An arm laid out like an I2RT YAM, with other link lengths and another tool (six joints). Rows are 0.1 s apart.
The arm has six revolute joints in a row. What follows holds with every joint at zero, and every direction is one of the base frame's.
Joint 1 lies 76.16 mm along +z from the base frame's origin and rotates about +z.
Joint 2 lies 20.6 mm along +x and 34.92 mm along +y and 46.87 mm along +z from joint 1 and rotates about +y.
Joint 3 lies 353.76 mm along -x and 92.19 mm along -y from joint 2 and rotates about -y.
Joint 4 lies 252.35 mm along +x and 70.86 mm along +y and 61.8 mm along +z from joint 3 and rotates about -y.
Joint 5 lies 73.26 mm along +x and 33.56 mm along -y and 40.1 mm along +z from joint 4 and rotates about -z.
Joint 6 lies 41.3 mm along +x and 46.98 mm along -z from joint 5 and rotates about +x.
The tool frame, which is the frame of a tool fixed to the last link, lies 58 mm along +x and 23 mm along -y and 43 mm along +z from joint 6; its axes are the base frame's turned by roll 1.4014, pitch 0.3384 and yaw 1.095 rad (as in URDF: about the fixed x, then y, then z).
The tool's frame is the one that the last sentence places.
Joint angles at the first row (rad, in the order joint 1, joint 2, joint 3, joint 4, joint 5, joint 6):
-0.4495 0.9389 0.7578 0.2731 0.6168 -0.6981
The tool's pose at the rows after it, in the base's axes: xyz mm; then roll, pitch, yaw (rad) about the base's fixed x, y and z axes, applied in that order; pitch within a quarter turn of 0, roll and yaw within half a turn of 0:
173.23, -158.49, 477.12, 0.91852, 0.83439, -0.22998
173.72, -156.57, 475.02, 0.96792, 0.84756, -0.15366
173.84, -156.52, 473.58, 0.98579, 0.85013, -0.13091
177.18, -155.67, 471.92, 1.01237, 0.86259, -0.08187
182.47, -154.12, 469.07, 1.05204, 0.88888, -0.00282
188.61, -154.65, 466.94, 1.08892, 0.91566, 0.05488
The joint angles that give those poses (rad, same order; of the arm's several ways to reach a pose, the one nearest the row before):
-0.4495 0.9250 0.7670 0.2150 0.5800 -0.6613
-0.4495 0.9158 0.7808 0.1520 0.5416 -0.6259
-0.4510 0.9143 0.7823 0.1366 0.5308 -0.6136
-0.4494 0.9173 0.7915 0.1060 0.5033 -0.5998
-0.4510 0.9219 0.8068 0.0554 0.4527 -0.5876
-0.4525 0.9357 0.8252 0.0139 0.4219 -0.5814

